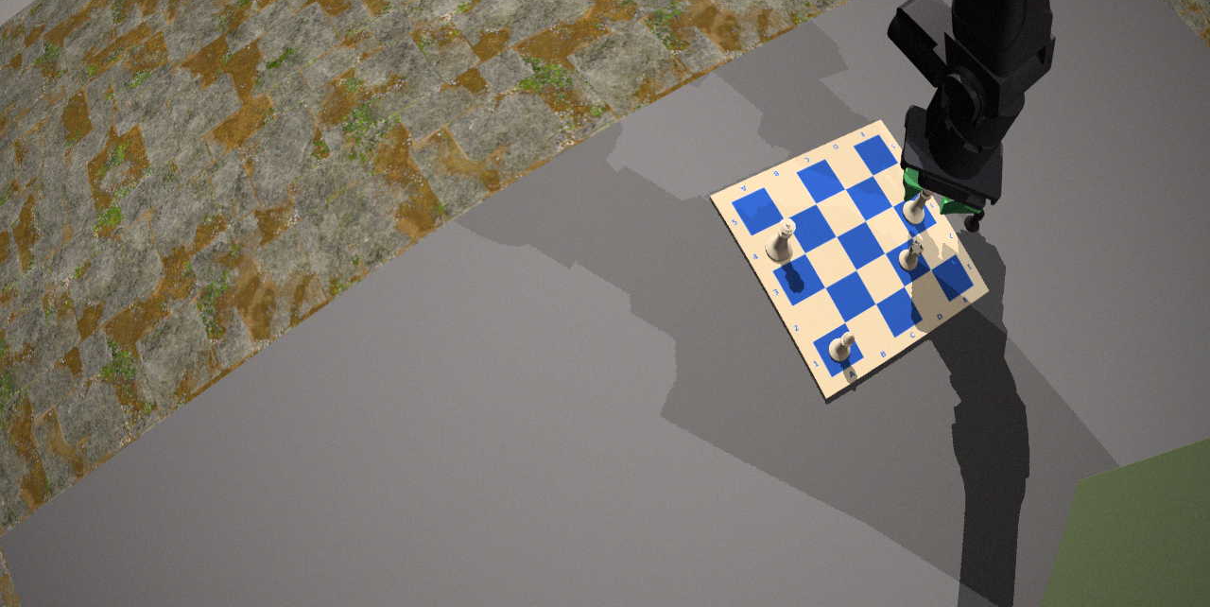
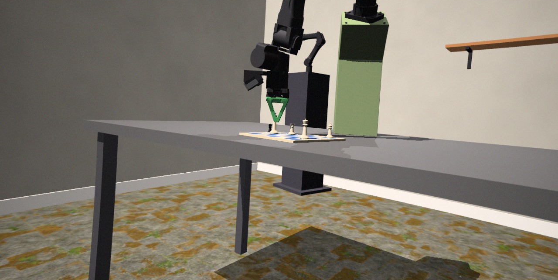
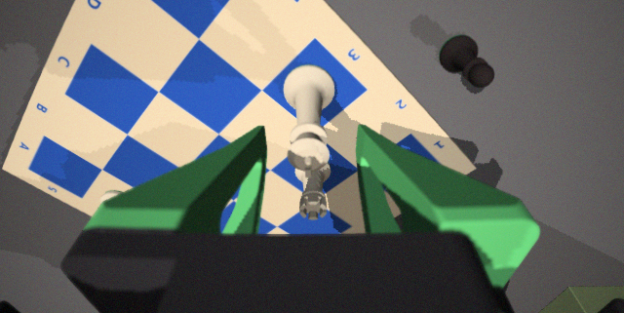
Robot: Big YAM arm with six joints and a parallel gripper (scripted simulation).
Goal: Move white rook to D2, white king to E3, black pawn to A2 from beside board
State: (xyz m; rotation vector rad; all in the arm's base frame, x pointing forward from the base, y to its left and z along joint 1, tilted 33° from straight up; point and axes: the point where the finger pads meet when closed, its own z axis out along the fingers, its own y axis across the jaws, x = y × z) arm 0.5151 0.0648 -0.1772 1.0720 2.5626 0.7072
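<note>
Now: hand 10 mm above the white king. Round my hand: board (70 mm to the left, 50 mm below); white pawn (90 mm behind, 140 mm to the left, 20 mm below); black pawn (30 mm behind, 70 mm to the right, 40 mm below).
</note>
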